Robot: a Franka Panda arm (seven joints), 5 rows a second.
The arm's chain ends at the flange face. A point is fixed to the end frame.
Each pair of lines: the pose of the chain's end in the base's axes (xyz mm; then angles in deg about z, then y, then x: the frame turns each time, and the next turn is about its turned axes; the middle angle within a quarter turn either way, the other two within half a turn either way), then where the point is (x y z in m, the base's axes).
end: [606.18, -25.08, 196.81, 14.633, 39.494, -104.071]
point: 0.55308 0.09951 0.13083
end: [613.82, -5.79, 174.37, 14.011, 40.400, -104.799]
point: 0.56019 0.11805 0.10742
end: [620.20, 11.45, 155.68, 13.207, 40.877, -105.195]
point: 0.56729 0.13533 0.08822
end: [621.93, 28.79, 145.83, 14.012, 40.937, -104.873]
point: 0.56760 0.15237 0.07896
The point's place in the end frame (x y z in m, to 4 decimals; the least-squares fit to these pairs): 0.0266 0.0291 0.1454
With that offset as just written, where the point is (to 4 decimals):
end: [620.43, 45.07, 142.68, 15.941, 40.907, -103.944]
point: 0.5631 0.1682 0.0774
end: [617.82, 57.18, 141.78, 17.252, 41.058, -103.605]
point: 0.5579 0.1794 0.0772
